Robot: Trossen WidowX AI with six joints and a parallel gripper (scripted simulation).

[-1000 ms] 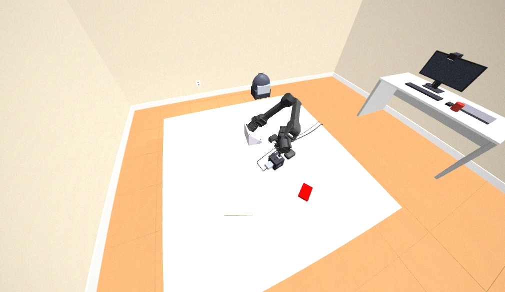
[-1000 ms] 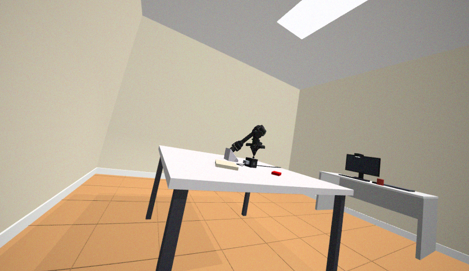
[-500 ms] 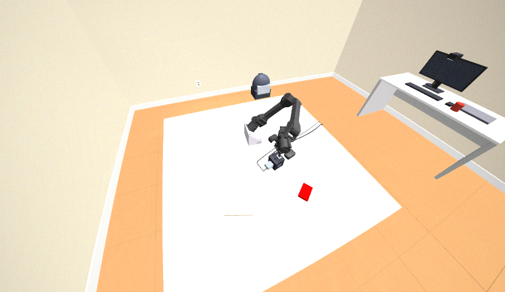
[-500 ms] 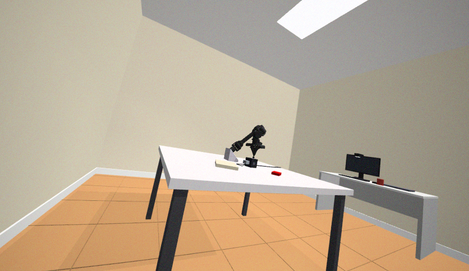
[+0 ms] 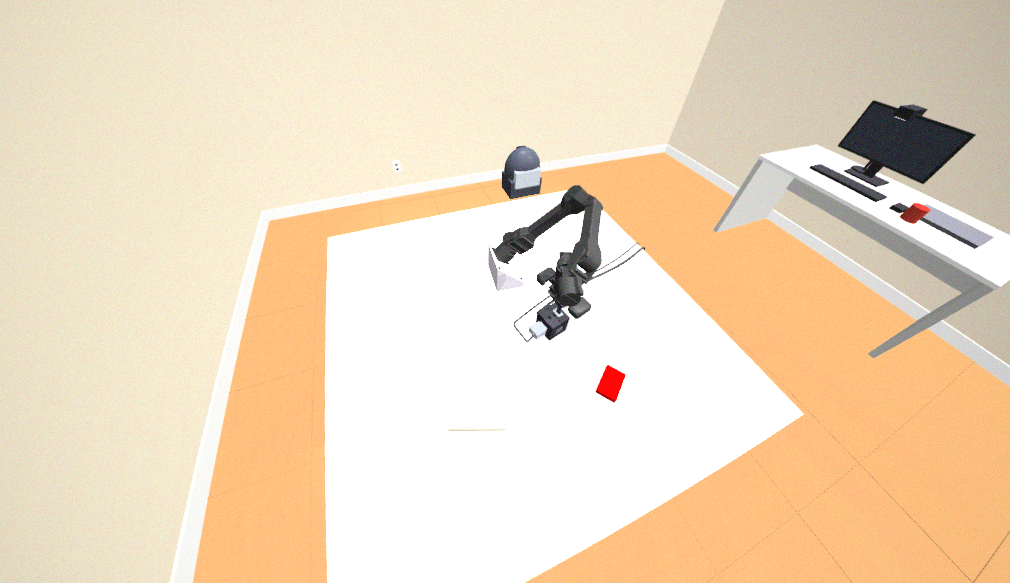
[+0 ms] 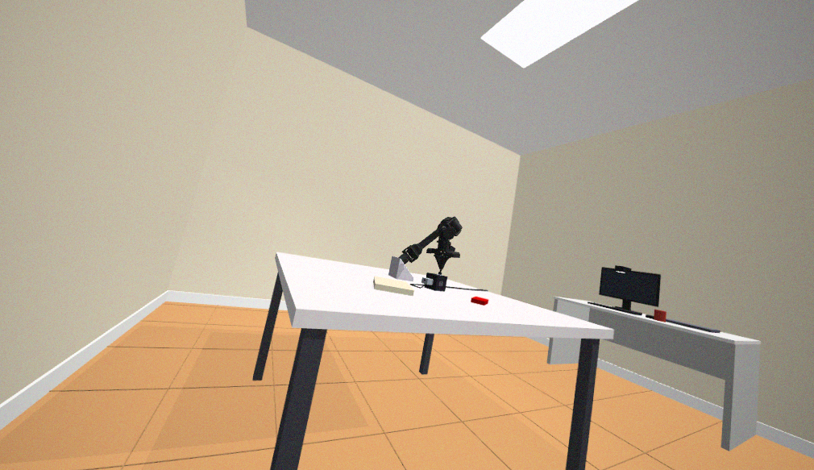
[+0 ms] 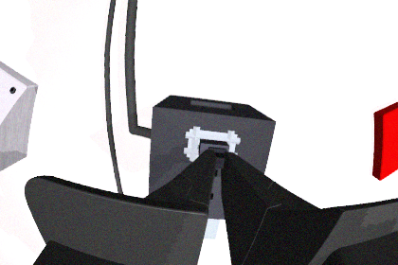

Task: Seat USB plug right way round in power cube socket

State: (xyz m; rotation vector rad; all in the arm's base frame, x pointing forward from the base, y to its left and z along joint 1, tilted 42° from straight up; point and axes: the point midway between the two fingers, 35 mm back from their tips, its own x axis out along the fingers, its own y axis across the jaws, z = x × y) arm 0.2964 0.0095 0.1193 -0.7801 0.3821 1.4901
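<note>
The white socket frame lies 3 cm below my gripper tip. Also, from my gripper tip: flat tan board: 12 cm ahead, 32 cm to the right, 9 cm below; red block: 25 cm ahead, 5 cm to the left, 9 cm below.
</note>
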